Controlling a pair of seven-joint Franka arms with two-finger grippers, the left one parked.
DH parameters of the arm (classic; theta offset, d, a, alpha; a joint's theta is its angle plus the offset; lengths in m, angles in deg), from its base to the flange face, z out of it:
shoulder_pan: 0 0.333 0 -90
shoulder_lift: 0 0 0 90
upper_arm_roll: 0 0.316 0.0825 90
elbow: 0 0 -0.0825 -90
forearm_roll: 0 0.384 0 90
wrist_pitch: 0 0 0.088 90
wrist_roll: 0 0.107 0 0
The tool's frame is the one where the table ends.
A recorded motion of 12 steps. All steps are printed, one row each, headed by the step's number.
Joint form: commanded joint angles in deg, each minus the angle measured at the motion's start. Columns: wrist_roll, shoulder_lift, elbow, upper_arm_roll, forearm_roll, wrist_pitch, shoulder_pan.
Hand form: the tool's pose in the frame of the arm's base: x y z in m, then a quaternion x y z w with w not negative. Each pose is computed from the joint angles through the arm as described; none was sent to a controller.
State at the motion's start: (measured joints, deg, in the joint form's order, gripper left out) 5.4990 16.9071 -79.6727 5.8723 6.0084 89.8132 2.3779
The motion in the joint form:
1: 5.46 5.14 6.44 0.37 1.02 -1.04 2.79
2: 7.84 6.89 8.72 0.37 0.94 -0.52 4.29
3: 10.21 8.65 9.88 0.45 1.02 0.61 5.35
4: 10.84 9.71 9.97 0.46 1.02 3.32 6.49
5: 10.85 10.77 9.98 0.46 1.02 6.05 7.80
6: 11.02 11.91 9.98 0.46 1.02 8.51 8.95
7: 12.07 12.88 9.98 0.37 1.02 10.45 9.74
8: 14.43 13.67 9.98 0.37 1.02 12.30 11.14
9: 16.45 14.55 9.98 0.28 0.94 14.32 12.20
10: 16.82 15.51 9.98 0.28 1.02 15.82 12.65
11: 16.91 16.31 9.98 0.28 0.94 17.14 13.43
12: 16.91 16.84 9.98 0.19 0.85 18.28 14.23
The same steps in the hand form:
1: 0.6470 0.1307 0.5280 -0.99511 0.00099 0.07014 0.06952
2: 0.6530 0.1480 0.5270 -0.99547 0.00936 0.06364 0.07002
3: 0.6593 0.1619 0.5175 -0.99528 0.02177 0.06179 0.07166
4: 0.6647 0.1762 0.5094 -0.99576 0.02001 0.04851 0.07555
5: 0.6689 0.1926 0.5007 -0.99612 0.01153 0.03550 0.07974
6: 0.6727 0.2073 0.4905 -0.99618 0.00573 0.02560 0.08333
7: 0.6762 0.2168 0.4815 -0.99609 0.01089 0.01889 0.08564
8: 0.6760 0.2343 0.4746 -0.99577 0.02126 0.01311 0.08840
9: 0.6776 0.2470 0.4667 -0.99532 0.03234 0.00592 0.09090
10: 0.6804 0.2534 0.4571 -0.99503 0.03370 0.00259 0.09361
11: 0.6808 0.2634 0.4491 -0.99505 0.02918 -0.00105 0.09495
12: 0.6804 0.2727 0.4441 -0.99508 0.02395 -0.00573 0.09599

